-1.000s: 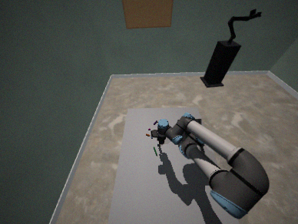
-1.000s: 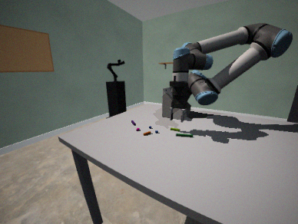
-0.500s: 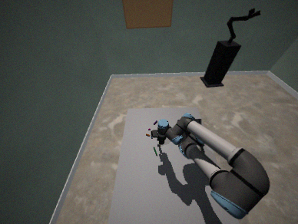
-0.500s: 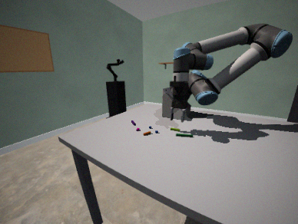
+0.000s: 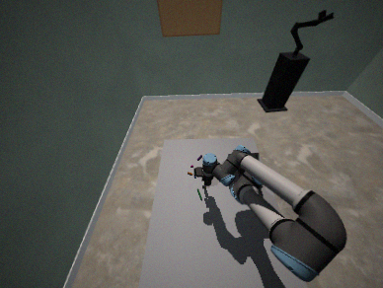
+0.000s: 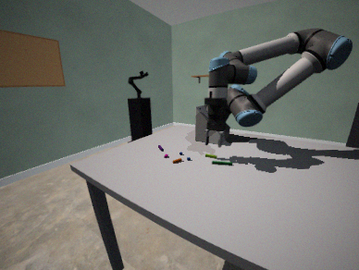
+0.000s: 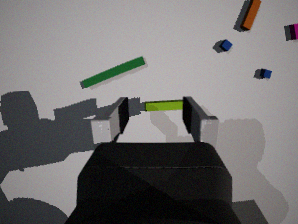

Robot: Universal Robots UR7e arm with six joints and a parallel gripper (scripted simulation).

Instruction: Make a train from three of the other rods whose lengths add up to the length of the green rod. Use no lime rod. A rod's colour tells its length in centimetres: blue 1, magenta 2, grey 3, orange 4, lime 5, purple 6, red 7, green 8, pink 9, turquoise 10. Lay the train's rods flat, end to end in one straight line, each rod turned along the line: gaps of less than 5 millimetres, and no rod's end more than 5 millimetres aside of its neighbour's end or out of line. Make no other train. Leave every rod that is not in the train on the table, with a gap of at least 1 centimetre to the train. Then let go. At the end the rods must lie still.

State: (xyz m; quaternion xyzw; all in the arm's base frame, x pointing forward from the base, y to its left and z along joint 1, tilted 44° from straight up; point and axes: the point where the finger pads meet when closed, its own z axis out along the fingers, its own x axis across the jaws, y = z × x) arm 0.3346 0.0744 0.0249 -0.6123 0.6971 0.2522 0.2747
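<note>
The orange rod lies 9 cm ahead of my hand, 13 cm to the right of it and 7 cm below it. From my hand the other things lie so: lime rod (1 cm behind, 1 cm to the right, 7 cm below); magenta rod (7 cm ahead, 19 cm to the right, 7 cm below); green rod (4 cm ahead, 5 cm to the left, 7 cm below).
</note>
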